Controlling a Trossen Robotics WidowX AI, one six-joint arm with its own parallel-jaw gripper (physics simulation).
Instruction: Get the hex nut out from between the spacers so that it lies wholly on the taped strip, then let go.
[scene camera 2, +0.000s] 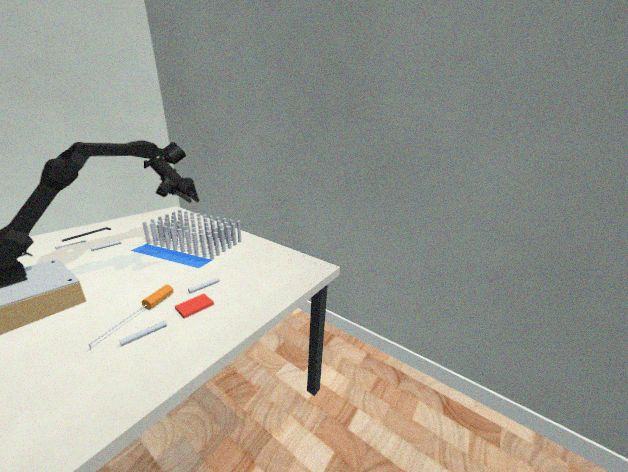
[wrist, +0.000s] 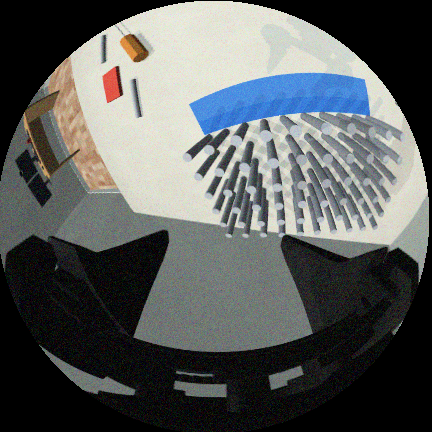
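Seen in the pictures: gripper, fingertip midpoint: (scene camera 2: 194, 202) (wrist: 227, 239); arm's base, link origin: (scene camera 2: 7, 280).
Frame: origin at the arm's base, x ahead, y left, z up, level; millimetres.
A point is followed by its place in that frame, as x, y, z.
The spacers (scene camera 2: 195, 233) (wrist: 272, 162) are a dense block of upright grey rods near the far corner of the table. The blue taped strip (scene camera 2: 170, 255) {448, -55, -91} (wrist: 285, 92) {448, -56, -91} lies flat along one side of them. The hex nut cannot be made out in either view; the rods hide much of the table between them. My gripper (scene camera 2: 193, 199) {546, -133, 146} (wrist: 227, 239) {546, -133, 146} is open and empty. It is above the spacers in the scene view, tilted, with its fingers wide apart in the wrist view.
An orange-handled hooked tool (scene camera 2: 158, 296) {228, -337, -62} (wrist: 134, 48) {255, -306, -57}, a red block (scene camera 2: 194, 305) {273, -449, -79} (wrist: 112, 84) {285, -431, -79} and loose grey rods (scene camera 2: 204, 285) {365, -381, -80} (wrist: 136, 98) {374, -369, -81} lie on the near side. A black hooked rod (scene camera 2: 86, 234) {354, 464, -88} and two more grey rods lie toward the back left.
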